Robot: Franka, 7 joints.
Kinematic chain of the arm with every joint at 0, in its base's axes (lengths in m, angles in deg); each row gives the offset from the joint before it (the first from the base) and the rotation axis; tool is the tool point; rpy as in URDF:
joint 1: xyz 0 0 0.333 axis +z
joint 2: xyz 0 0 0 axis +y
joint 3: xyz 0 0 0.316 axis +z
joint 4: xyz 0.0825 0 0 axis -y
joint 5: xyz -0.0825 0 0.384 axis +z
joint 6: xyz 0 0 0 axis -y
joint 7: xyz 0.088 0 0 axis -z
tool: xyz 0 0 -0.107 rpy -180 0 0
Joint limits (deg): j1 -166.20..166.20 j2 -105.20..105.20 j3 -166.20..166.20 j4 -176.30..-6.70 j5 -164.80..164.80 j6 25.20..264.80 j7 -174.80..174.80
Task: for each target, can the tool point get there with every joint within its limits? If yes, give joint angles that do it. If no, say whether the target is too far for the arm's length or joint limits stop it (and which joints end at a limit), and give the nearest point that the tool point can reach.
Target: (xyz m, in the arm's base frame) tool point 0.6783 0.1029 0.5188
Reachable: yes | joints -111.02 -70.84 89.38 -95.54 60.68 169.08 56.06
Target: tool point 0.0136 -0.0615 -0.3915
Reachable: no: joint limits stop it (at a limit: joint 2) | nearest point 0.0193 -0.0873 -0.3241 | short by 0.072 m
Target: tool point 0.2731 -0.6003 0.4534
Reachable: yes | joints -80.54 14.64 16.42 -103.27 -123.13 139.64 -8.63
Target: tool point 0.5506 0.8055 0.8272
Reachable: no: too far | nearest point 0.4319 0.6318 0.7206 | short by 0.236 m
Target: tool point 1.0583 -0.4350 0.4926
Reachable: no: too far | nearest point 0.7859 -0.3230 0.4515 | short by 0.297 m
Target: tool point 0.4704 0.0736 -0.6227
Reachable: no: too far | nearest point 0.4039 0.0632 -0.3457 | short by 0.285 m
